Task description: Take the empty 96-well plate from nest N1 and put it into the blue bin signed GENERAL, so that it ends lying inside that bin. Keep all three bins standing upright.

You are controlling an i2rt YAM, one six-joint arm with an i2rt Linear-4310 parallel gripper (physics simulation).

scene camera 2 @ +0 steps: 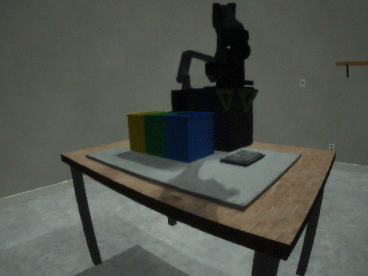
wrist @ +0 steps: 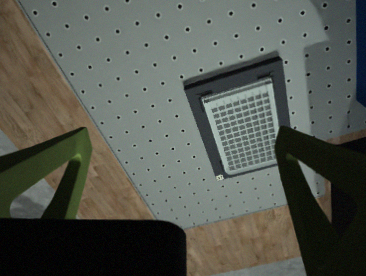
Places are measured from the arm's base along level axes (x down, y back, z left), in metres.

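Where they show: gripper, fingertip midpoint: (scene camera 2: 236,111) (wrist: 183,137).
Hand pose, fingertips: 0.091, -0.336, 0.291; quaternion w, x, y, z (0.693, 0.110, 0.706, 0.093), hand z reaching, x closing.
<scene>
After its pixels a point has its place, as x, y, z.
The pale 96-well plate (scene camera 2: 244,155) @[0.264, -0.230, 0.261] (wrist: 246,131) @[0.264, -0.207, 0.241] lies flat in the dark frame of its nest (wrist: 225,84) @[0.278, -0.272, 0.253]. My gripper (scene camera 2: 237,99) (wrist: 183,137) @[0.091, -0.336, 0.291] is open and empty, well above the table. In the wrist view the plate is right of the middle between the fingertips, and the right fingertip overlaps the nest's right edge. The blue bin (scene camera 2: 189,137) @[0.192, -0.355, 0.096] stands upright left of the nest in the scene view, and part of it shows at the right edge of the wrist view (wrist: 362,60) @[0.277, -0.256, 0.091]. No GENERAL sign is readable.
A green bin (scene camera 2: 155,135) @[0.198, -0.376, -0.083] and a yellow bin (scene camera 2: 135,134) @[0.205, -0.385, -0.227] stand upright in a row beside the blue one. All are on the grey perforated board (scene camera 2: 270,172) @[0.290, -0.290, 0.402] (wrist: 135,100) @[0.290, -0.280, 0.369] on the wooden table (scene camera 2: 295,200) @[0.303, -0.427, 0.541] (wrist: 55,75) @[0.303, -0.339, 0.458]. The dark robot pedestal (scene camera 2: 235,130) @[0.203, -0.062, 0.113] stands behind.
</scene>
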